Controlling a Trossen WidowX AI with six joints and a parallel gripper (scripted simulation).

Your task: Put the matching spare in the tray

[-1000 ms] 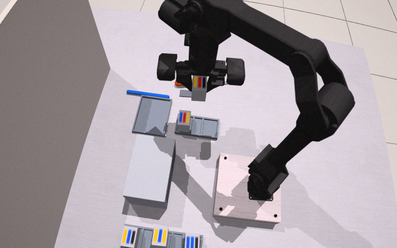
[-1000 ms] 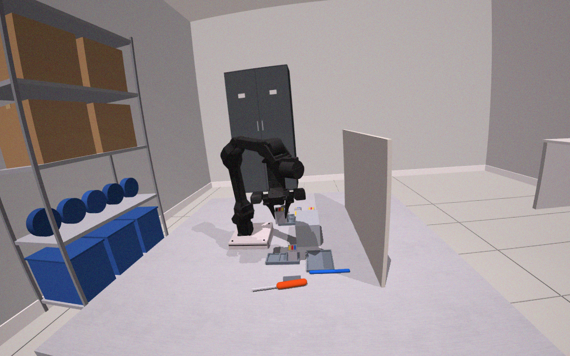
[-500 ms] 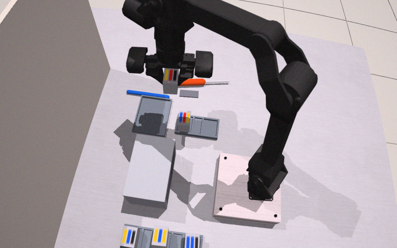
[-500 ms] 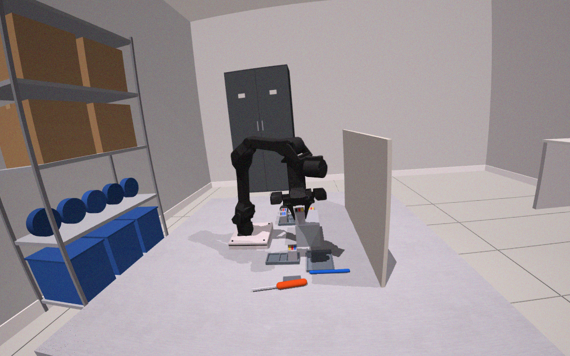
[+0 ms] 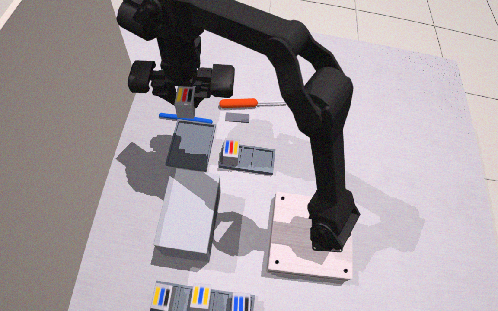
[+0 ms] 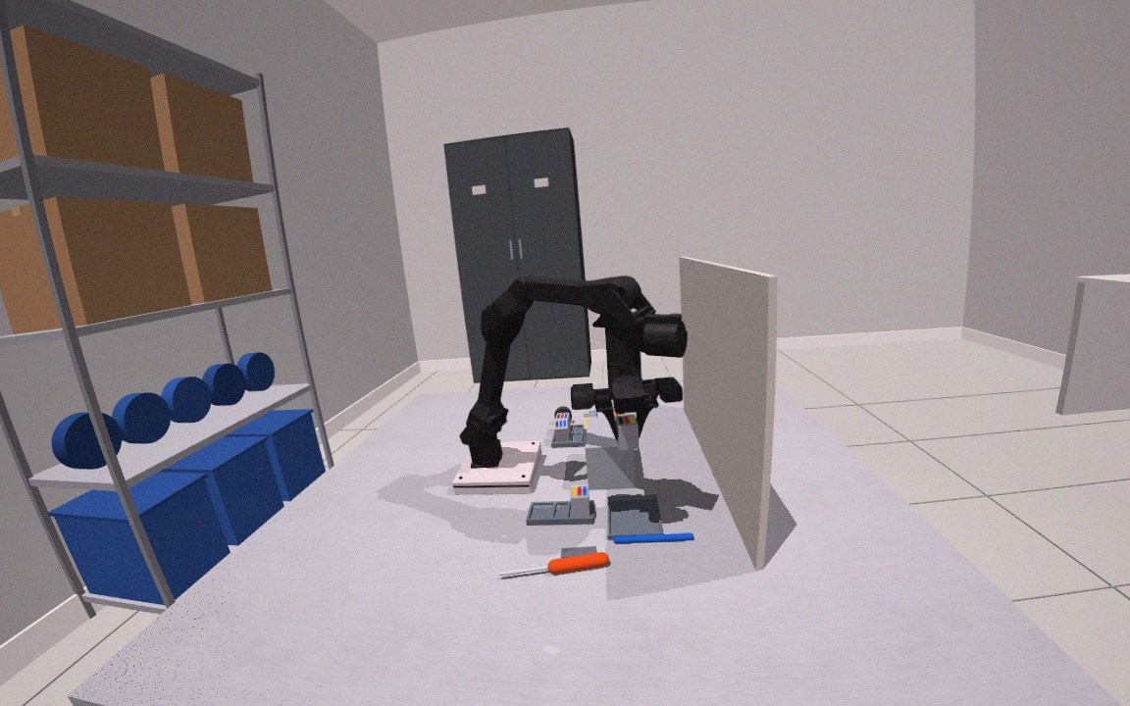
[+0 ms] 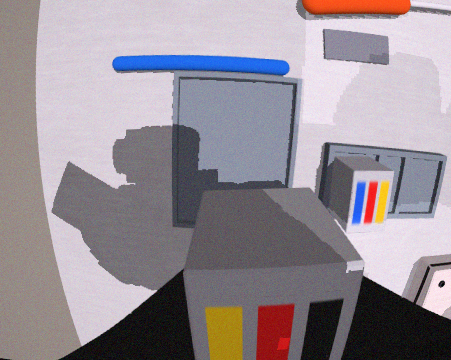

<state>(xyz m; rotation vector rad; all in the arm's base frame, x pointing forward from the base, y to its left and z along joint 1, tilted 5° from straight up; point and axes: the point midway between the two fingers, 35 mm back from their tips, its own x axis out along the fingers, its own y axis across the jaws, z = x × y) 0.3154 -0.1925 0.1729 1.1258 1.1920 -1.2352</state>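
Right now my gripper tip is 160 mm above the grey tray and 10 mm short of it. Round my gripper tip: blue pen (160 mm below, 70 mm to the right, 30 mm ahead); then grey rack (160 mm below, 130 mm behind, 20 mm to the left); then spare (20 mm above).
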